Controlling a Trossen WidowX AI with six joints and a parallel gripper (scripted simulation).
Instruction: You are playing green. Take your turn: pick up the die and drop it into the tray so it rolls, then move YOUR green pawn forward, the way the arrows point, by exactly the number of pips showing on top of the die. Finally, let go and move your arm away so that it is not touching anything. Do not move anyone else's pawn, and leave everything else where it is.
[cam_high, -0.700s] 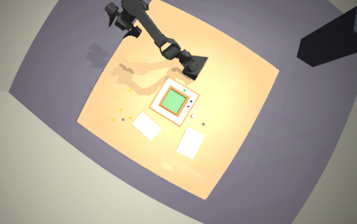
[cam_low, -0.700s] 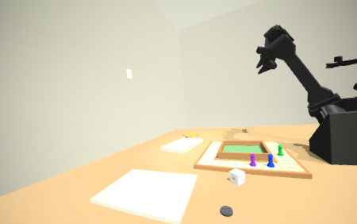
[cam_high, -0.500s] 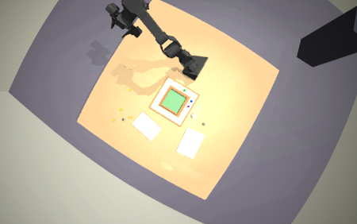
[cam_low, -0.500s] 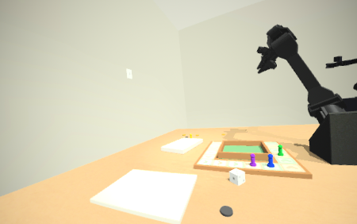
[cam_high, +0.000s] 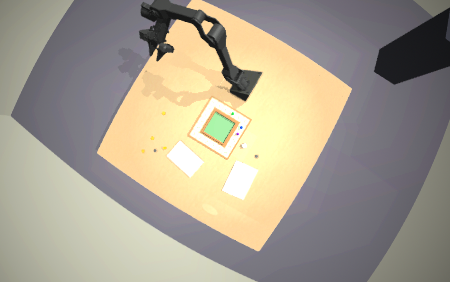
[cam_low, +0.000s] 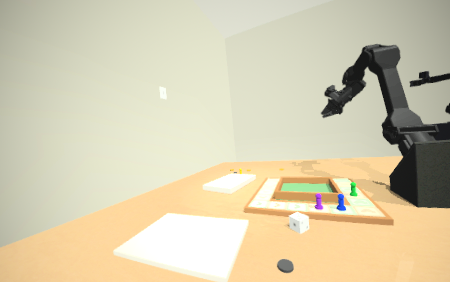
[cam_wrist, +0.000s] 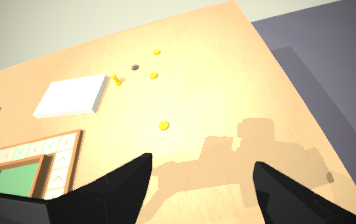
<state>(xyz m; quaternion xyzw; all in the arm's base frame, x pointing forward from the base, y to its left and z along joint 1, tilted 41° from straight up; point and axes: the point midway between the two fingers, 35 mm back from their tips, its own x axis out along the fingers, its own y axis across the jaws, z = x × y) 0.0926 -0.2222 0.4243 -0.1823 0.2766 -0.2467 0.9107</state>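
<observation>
My gripper tip is 600 mm to the right of the white die, 250 mm above it and 210 mm short of it. Round my gripper tip: green tray (420 mm to the left, 250 mm below, 170 mm ahead); then blue pawn (540 mm to the left, 230 mm below, 120 mm ahead); then green pawn (460 mm to the left, 230 mm below, 60 mm ahead).
</observation>
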